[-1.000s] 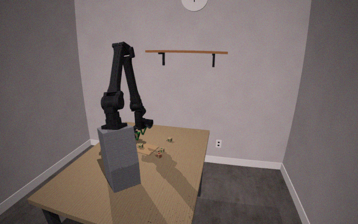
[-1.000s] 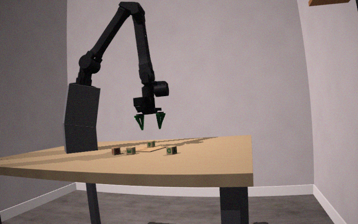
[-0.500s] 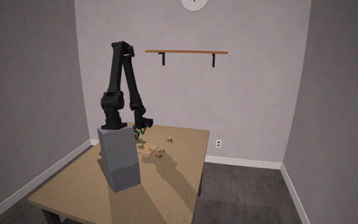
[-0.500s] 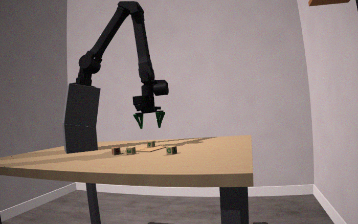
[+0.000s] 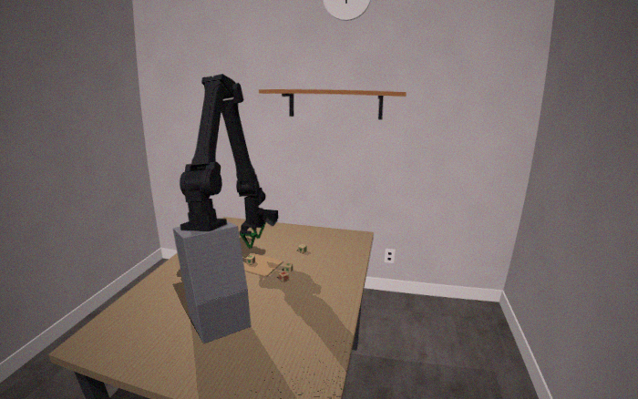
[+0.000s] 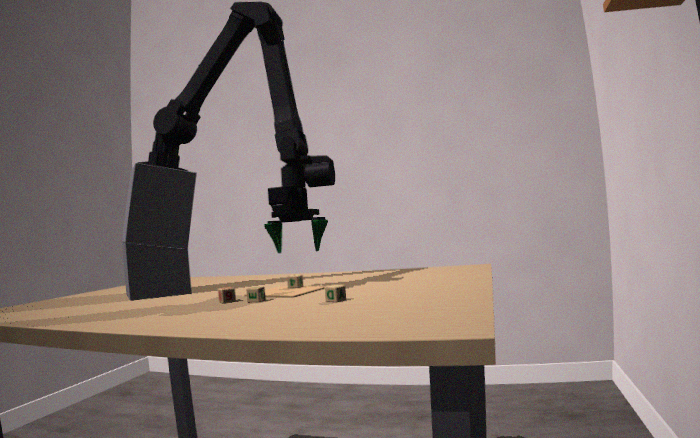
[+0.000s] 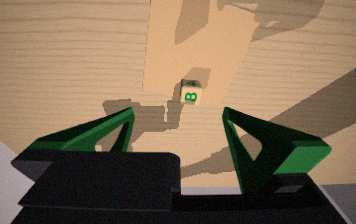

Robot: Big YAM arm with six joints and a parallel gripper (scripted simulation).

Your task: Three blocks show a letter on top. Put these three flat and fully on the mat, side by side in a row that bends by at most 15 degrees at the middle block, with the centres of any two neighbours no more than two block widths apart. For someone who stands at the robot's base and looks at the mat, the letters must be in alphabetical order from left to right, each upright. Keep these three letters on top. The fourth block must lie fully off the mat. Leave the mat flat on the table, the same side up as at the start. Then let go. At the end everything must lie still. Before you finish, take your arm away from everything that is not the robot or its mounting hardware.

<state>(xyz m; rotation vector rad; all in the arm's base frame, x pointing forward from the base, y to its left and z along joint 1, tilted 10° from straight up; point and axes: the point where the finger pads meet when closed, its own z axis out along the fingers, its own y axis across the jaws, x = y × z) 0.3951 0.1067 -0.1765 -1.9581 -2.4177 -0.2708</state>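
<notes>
My gripper is now 17 cm short of the green-lettered block, 15 cm to the left of it and 8 cm above it. Round my hand: dark block 2 cm behind, 1 cm to the left, 8 cm below; pale mat 2 cm behind, 4 cm to the right, 10 cm below.
</notes>
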